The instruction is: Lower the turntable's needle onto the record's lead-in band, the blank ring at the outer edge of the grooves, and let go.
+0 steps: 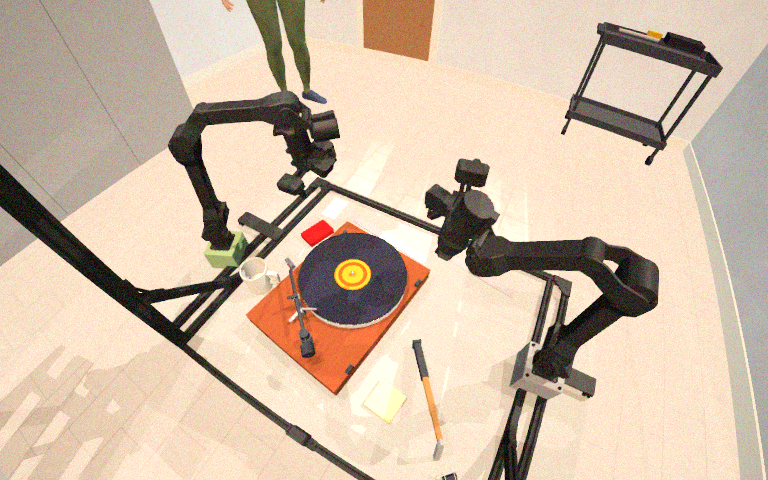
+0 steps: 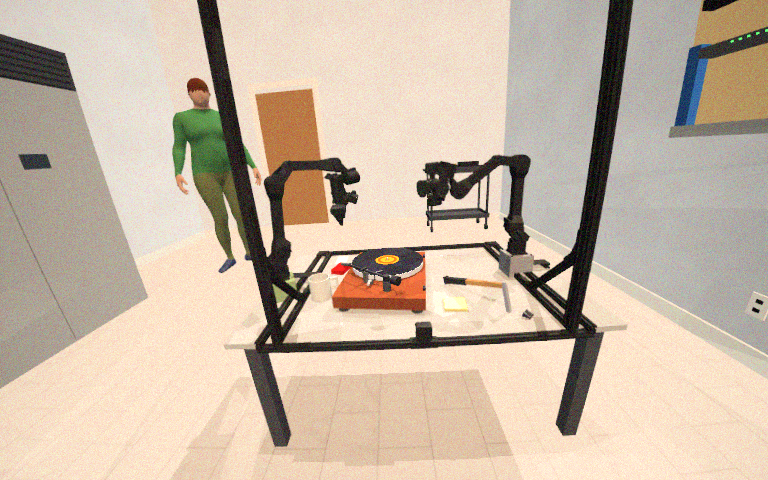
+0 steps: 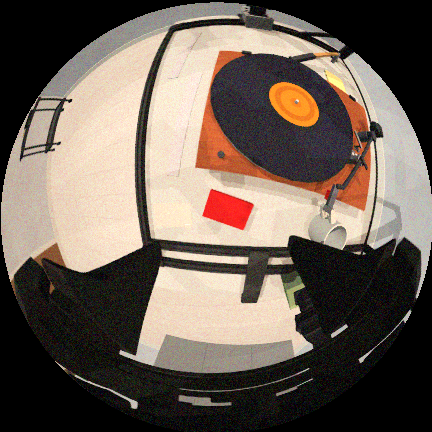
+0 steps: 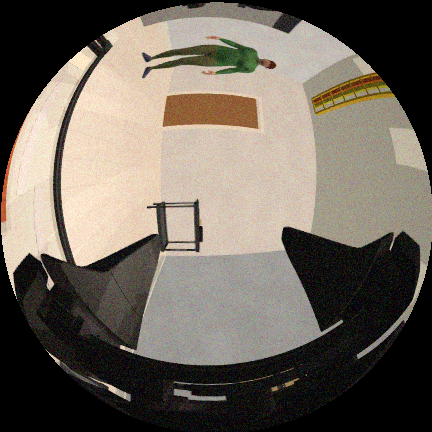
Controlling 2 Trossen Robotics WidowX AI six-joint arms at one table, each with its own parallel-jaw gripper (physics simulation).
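Pixels of known places: left gripper, fingertip midpoint: (image 1: 314,186) (image 2: 343,221) (image 3: 226,246); right gripper, fingertip midpoint: (image 4: 222,237); left arm's base, origin of the base link: (image 1: 222,242) (image 3: 304,293); right arm's base, origin of the base link: (image 1: 546,366) (image 2: 516,252).
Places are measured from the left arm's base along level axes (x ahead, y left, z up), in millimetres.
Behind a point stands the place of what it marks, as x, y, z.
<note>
An orange turntable (image 1: 334,362) @[406, -334, -13] (image 2: 379,300) @[286, -320, -23] (image 3: 207,150) @[399, 92, -13] carries a dark record (image 1: 379,300) @[505, -172, 15] (image 2: 410,264) @[481, -194, 15] (image 3: 240,105) @[445, 7, 15] with a yellow-orange label. Its tonearm (image 1: 299,308) @[308, -222, 40] (image 3: 354,171) @[275, -153, 41] runs alongside the record, and the headshell (image 1: 289,263) @[249, -87, 35] (image 2: 347,265) @[252, -96, 30] (image 3: 330,200) @[245, -74, 35] is outside the record's edge, on the mug's side. The needle itself is too small to make out. My left gripper (image 1: 306,180) @[304, 90, 164] (image 2: 341,213) @[304, 90, 164] (image 3: 226,246) @[304, 90, 164] is open and empty, raised beyond the red block. My right gripper (image 2: 433,186) @[705, -1, 307] (image 4: 222,237) @[705, -1, 307] is open and empty, raised behind the table and facing the far wall.
A white mug (image 1: 253,277) @[106, -78, -69] (image 2: 318,287) @[123, -132, -14] (image 3: 320,227) @[167, -71, -23] stands close to the headshell. A red block (image 1: 317,232) @[279, 108, -58] (image 2: 339,268) @[262, 95, -58] (image 3: 228,209) @[277, 110, -58] lies behind the turntable. A hammer (image 1: 431,399) @[638, -408, -9] (image 2: 481,282) @[634, -422, -9] and yellow notes (image 1: 385,403) @[535, -411, -68] (image 2: 454,304) @[526, -411, -68] lie right of it. Black frame rails border the table.
</note>
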